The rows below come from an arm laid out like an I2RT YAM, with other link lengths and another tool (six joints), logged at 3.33 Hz.
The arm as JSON. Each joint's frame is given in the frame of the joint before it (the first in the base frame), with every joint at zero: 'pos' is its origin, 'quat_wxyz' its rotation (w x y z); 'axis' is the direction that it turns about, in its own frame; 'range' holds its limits. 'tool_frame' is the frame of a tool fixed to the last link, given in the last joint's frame.
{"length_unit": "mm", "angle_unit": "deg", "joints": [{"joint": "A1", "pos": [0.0, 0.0, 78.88], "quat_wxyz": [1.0, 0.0, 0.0, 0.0], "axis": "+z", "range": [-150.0, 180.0]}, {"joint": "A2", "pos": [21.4, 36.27, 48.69], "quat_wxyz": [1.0, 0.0, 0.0, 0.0], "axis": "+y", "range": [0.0, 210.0]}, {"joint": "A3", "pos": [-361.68, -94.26, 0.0], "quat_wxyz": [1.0, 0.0, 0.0, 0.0], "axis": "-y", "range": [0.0, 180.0]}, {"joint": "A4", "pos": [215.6, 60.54, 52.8], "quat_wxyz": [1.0, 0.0, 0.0, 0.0], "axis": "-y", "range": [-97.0, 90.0]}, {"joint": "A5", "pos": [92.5, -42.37, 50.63], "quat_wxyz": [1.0, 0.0, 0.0, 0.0], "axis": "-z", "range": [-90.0, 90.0]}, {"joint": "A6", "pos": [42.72, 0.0, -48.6], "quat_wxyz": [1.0, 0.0, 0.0, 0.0], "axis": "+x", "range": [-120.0, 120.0]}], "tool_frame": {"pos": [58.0, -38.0, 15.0], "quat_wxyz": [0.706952, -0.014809, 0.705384, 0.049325]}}
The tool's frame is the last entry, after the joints.
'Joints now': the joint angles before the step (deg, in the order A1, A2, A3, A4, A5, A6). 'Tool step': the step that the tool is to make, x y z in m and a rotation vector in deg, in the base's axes. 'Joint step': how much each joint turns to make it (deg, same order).
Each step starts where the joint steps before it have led.
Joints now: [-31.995 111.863 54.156 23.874 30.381 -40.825]
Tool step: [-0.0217 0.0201 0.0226 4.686 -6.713 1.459]
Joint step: [0.223 -7.115 -2.992 -3.834 -5.208 6.299]
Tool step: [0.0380 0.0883 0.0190 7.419 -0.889 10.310]
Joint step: [12.780 -6.292 3.123 -14.991 -2.220 7.833]
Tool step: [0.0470 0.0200 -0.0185 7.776 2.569 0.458]
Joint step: [4.468 6.434 10.329 -11.714 -1.653 8.239]
